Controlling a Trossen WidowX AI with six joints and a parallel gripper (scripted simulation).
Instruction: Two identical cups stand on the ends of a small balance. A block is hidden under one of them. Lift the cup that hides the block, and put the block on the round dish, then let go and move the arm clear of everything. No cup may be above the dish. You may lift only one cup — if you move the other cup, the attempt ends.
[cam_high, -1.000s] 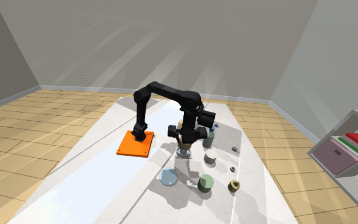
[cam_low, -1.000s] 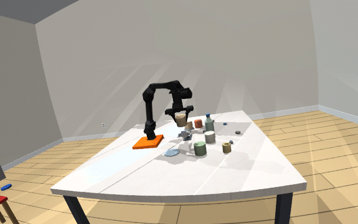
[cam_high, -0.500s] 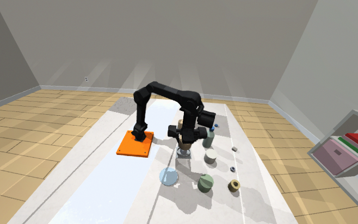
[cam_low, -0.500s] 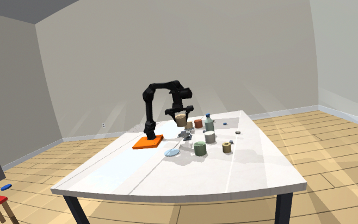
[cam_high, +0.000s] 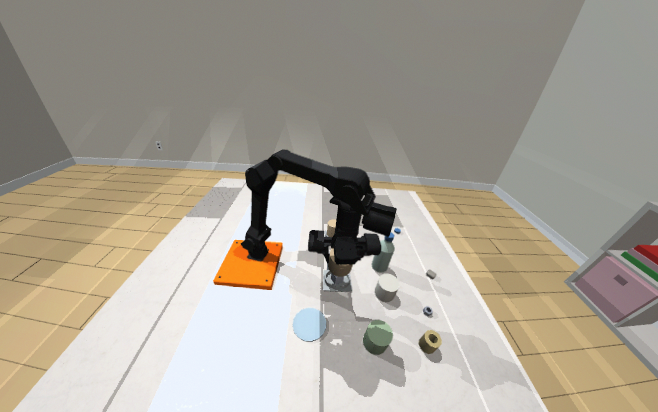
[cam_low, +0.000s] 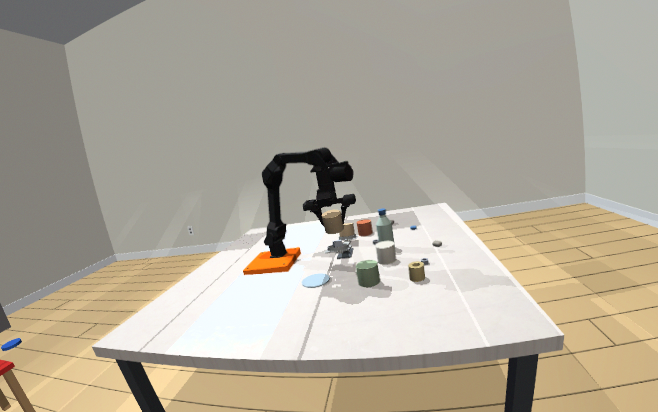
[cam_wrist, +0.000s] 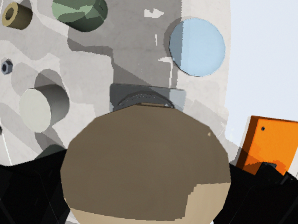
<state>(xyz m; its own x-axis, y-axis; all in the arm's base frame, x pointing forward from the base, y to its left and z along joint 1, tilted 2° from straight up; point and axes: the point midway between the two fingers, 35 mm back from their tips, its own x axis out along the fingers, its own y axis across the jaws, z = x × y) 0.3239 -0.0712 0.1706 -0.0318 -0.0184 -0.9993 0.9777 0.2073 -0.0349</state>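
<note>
My gripper tip is now 17 cm above the light blue round dish, 12 cm to the left of it and 6 cm past it. From my gripper tip the other things lie so: white cylinder 17 cm ahead, 13 cm below, 7 cm to the left; cup 2 cm to the right, 1 cm above; green cylinder 13 cm to the right, 13 cm below, 12 cm ahead.
</note>
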